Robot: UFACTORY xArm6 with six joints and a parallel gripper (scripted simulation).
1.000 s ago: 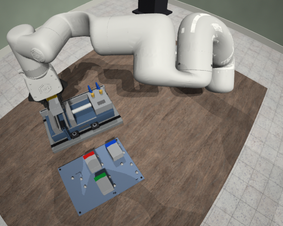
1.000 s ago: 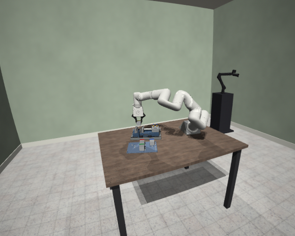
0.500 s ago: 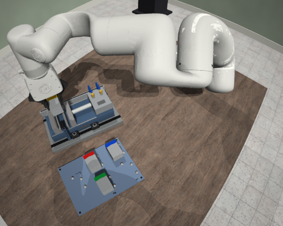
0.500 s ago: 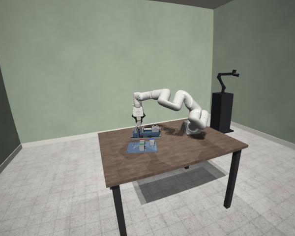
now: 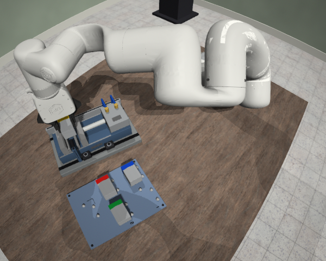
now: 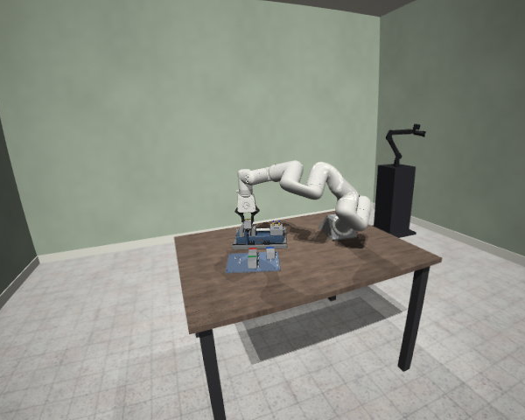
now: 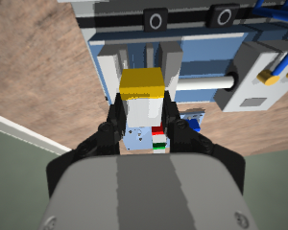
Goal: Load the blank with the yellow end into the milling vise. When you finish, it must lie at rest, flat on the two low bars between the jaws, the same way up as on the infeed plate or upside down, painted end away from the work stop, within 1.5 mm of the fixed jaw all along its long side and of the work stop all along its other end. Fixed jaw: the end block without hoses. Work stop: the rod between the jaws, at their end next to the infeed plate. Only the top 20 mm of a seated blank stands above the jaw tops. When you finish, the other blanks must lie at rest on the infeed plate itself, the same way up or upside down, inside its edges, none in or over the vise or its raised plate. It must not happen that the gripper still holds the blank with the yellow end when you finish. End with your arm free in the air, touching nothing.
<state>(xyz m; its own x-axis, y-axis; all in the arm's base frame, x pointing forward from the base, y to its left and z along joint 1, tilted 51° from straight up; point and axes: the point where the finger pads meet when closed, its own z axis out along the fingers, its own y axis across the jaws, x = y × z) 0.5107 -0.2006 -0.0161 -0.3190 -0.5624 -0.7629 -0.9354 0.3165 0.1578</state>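
The yellow-ended blank lies 2 cm below my hand. From my hand the other things lie so: screw rod 8 cm behind, 6 cm below, 3 cm to the left; then vise 10 cm below, 6 cm behind, 3 cm to the left; then black work stop 5 cm to the left, 5 cm below, 2 cm ahead.
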